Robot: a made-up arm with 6 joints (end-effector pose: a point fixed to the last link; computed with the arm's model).
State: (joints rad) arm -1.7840 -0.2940 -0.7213 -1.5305 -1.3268 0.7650
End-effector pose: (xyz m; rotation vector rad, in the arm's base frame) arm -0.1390 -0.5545 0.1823 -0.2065 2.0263 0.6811
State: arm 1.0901 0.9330 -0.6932 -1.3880 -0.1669 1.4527
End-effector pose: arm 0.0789 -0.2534 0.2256 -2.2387 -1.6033 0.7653
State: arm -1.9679 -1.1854 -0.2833 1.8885 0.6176 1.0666
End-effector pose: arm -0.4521 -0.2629 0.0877 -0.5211 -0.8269 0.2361
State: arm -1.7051 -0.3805 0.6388 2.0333 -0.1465 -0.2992
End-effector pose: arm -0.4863 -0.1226 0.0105 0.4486 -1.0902 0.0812
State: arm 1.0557 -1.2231 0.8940 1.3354 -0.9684 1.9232
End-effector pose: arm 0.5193 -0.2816 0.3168 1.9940 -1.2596 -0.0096
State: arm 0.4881 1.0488 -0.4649 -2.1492 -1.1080 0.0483
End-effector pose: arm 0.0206 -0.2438 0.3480 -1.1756 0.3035 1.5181
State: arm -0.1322 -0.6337 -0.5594 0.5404 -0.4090 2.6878
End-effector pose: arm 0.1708 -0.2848 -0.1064 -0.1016 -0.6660 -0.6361
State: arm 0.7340 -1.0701 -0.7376 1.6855 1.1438 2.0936
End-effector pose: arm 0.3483 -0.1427 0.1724 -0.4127 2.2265 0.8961
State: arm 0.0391 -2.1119 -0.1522 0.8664 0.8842 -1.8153
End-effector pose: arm 0.0847 -0.4418 -0.1074 -0.8478 0.8161 1.9243
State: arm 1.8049 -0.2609 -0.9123 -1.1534 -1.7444 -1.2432
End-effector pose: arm 0.0551 -0.6689 0.3904 -0.9220 -1.6279 2.2782
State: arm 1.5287 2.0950 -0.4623 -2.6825 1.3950 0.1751
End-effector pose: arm 0.0003 -0.5045 0.1653 1.4848 -1.5426 0.9534
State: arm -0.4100 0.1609 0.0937 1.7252 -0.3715 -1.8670
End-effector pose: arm -0.0517 0.0405 -0.0715 0.0721 1.8309 -0.8187
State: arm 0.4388 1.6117 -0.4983 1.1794 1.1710 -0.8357
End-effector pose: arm -0.1730 -0.3029 -0.2146 0.1086 1.5572 -0.5322
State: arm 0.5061 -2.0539 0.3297 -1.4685 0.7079 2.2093
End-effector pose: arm -0.0241 -0.3112 0.0167 -1.0262 0.0863 -0.6170
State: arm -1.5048 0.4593 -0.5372 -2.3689 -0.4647 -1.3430
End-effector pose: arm -0.0894 -0.2492 0.1306 -1.6364 -1.9277 -0.9182
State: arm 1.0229 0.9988 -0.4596 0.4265 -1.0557 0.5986
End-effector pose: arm 0.2872 0.0978 0.0284 0.1091 -0.2863 3.0329
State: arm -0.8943 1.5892 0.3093 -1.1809 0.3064 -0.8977
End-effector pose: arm -0.3521 -0.1981 0.0701 -0.4112 -0.2303 -0.7607
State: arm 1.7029 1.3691 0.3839 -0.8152 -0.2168 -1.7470
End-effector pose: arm 0.3446 -0.1629 0.2908 -0.4058 -2.5663 -1.4575
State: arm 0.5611 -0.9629 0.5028 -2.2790 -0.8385 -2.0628
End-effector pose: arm 0.1165 -0.6109 0.1097 2.4233 -0.1916 1.1328
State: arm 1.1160 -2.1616 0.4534 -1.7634 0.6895 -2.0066
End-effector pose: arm 0.1005 -0.3668 0.1058 -0.9533 0.3453 -2.6680
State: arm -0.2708 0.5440 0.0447 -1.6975 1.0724 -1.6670
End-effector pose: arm -0.1830 -0.3228 0.0478 -0.1995 -1.4694 -0.4582
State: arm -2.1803 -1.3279 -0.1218 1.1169 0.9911 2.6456
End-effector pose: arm -0.5461 -0.2578 0.2445 -1.3771 -0.3960 -0.4865
